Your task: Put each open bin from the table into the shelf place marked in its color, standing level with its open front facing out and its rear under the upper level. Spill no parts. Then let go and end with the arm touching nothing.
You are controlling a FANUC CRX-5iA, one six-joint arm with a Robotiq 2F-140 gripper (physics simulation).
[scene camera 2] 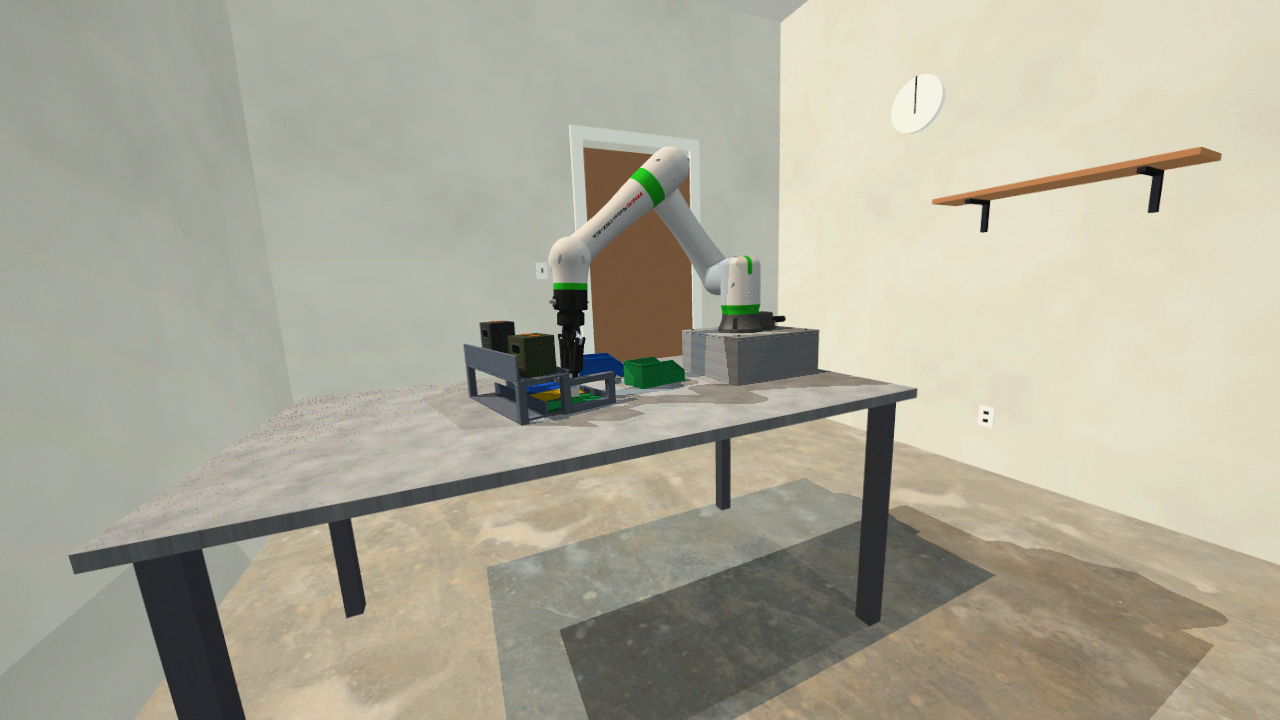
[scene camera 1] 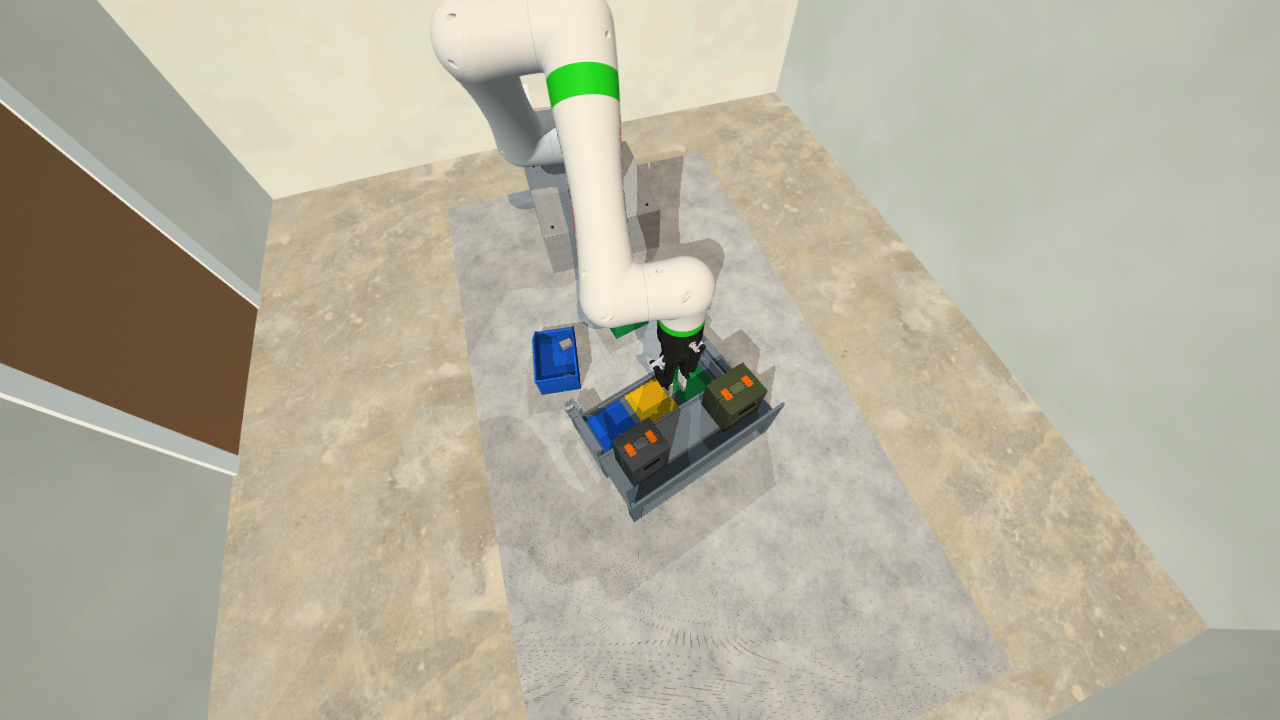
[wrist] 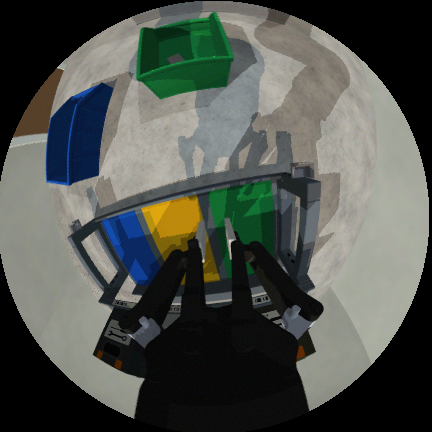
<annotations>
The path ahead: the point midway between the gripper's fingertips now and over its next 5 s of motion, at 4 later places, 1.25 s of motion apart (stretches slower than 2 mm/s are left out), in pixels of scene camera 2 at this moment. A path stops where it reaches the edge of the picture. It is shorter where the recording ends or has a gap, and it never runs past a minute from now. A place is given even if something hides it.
My gripper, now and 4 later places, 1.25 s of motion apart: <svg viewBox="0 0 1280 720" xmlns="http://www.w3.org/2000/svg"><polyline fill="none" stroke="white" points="571,394 580,394 581,390 591,384 599,379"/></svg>
</annotations>
